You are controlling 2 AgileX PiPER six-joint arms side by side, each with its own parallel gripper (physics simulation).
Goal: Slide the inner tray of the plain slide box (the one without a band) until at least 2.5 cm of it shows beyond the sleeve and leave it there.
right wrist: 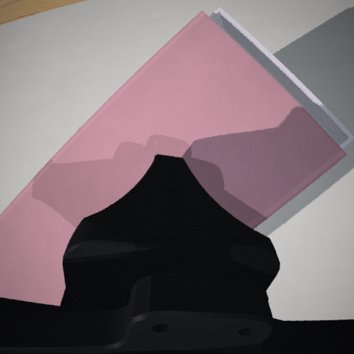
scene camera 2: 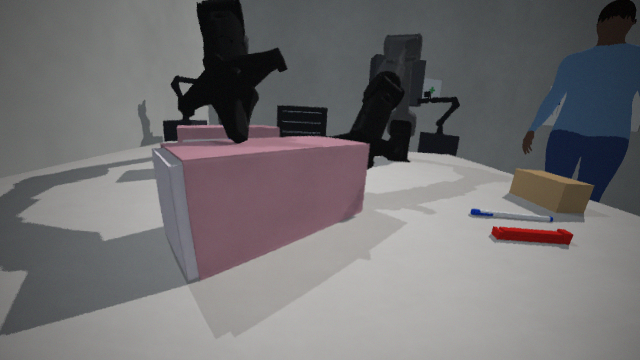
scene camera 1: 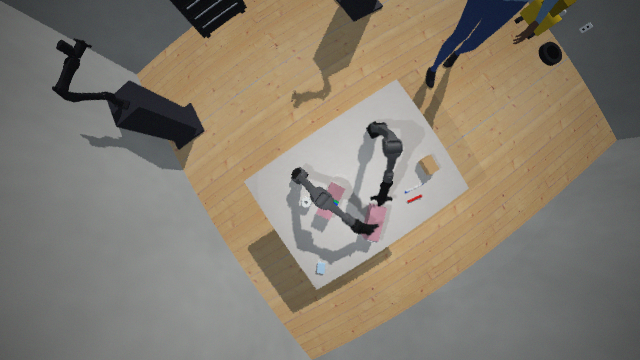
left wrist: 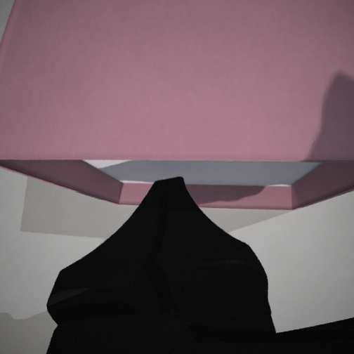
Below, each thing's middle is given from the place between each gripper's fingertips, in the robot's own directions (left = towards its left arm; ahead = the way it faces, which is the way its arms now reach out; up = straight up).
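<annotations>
The tan block [scene camera 2: 559, 194] sits 470 mm to the left of my left hand and 60 mm behind it. As for the red bar [scene camera 2: 561, 236], my left hand is 260 mm to the right of it, 100 mm short of it and 20 mm above it, and by its middle the bar is nearer to my left hand than to my right hand.
Counted from my right hand, the tan block is 600 mm to the left, 160 mm behind and 80 mm below. The red bar is 390 mm to the left of that same right hand, and 100 mm below it.
</annotations>
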